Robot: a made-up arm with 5 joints. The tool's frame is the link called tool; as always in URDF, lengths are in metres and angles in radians. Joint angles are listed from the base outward.
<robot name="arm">
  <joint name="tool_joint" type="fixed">
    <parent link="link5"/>
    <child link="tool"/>
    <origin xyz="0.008 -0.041 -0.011" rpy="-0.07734 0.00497 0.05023"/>
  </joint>
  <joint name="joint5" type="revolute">
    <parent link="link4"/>
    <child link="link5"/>
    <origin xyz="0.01 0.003 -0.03"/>
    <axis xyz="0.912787 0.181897 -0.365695"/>
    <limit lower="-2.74" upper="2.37"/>
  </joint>
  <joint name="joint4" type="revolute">
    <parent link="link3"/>
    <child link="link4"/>
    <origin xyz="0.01 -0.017 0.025"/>
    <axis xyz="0 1 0"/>
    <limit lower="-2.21" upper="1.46"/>
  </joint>
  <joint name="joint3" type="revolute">
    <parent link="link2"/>
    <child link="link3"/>
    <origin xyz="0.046 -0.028 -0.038"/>
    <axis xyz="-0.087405 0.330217 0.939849"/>
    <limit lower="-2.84" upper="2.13"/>
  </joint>
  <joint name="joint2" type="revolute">
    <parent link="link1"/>
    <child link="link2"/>
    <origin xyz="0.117 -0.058 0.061"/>
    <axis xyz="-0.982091 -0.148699 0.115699"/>
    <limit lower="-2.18" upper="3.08"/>
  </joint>
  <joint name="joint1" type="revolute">
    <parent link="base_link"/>
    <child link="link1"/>
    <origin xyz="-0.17 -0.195 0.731"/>
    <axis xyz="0 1 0"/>
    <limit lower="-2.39" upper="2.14"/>
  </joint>
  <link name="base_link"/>
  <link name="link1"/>
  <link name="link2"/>
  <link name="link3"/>
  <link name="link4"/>
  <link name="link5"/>
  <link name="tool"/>
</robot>
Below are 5 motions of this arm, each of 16 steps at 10 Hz.
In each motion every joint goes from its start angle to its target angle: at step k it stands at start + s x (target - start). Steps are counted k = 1, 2, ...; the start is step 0. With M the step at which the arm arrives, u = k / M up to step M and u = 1 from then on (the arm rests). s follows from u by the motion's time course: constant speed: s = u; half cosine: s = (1 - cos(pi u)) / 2; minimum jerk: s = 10 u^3 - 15 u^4 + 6 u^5.
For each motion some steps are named. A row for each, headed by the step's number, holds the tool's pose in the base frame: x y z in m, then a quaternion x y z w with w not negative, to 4 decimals.
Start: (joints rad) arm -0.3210 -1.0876 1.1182 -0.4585 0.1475
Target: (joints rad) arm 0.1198 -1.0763 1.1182 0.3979 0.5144
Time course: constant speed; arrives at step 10
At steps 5, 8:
5: 0.0274 -0.2073 0.7226 0.4922 0.0080 0.4767 0.7283
8: 0.0115 -0.2152 0.6879 0.4834 0.1982 0.4653 0.7145

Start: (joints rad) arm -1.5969 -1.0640 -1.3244 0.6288 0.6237
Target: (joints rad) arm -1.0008 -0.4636 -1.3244 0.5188 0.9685
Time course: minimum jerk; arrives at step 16
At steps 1, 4, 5, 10, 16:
1: -0.1669 -0.1943 0.8509 0.8914 -0.0273 0.0759 0.4460
4: -0.1563 -0.1977 0.8518 0.8979 -0.0394 0.0372 0.4368
5: -0.1484 -0.2005 0.8520 0.9013 -0.0491 0.0086 0.4303
10: -0.0952 -0.2231 0.8421 0.8911 -0.1319 -0.1776 0.3963
16: -0.0721 -0.2362 0.8312 0.8660 -0.1796 -0.2554 0.3907

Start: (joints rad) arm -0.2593 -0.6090 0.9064 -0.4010 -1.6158
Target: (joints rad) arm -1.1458 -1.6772 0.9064 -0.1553 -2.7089
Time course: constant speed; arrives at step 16
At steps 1, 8, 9, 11, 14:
1: 0.0115 -0.2561 0.8344 -0.4253 -0.6290 0.2664 0.5937
8: -0.0570 -0.2421 0.8878 -0.4543 -0.7875 0.0395 0.4146
9: -0.0684 -0.2401 0.8929 -0.4527 -0.8031 0.0048 0.3874
11: -0.0920 -0.2361 0.9012 -0.4451 -0.8287 -0.0656 0.3329
14: -0.1289 -0.2305 0.9081 -0.4220 -0.8535 -0.1719 0.2529

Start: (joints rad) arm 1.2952 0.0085 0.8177 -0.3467 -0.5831
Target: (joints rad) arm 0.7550 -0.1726 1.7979 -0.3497 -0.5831
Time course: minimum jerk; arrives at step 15
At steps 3, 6, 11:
3: -0.0759 -0.2841 0.5181 0.1029 0.3366 0.5255 0.7746
6: -0.0543 -0.2664 0.5317 0.1654 0.2562 0.5872 0.7498
11: -0.0194 -0.2309 0.5810 0.2565 0.0761 0.7267 0.6327

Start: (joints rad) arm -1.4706 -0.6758 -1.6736 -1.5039 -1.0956
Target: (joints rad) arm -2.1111 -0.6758 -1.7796 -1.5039 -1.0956
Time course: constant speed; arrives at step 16
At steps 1, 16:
1: -0.2075 -0.2717 0.8340 -0.0264 -0.1528 -0.9471 0.2811
16: -0.2605 -0.2663 0.7935 0.2546 -0.1821 -0.9194 0.2380

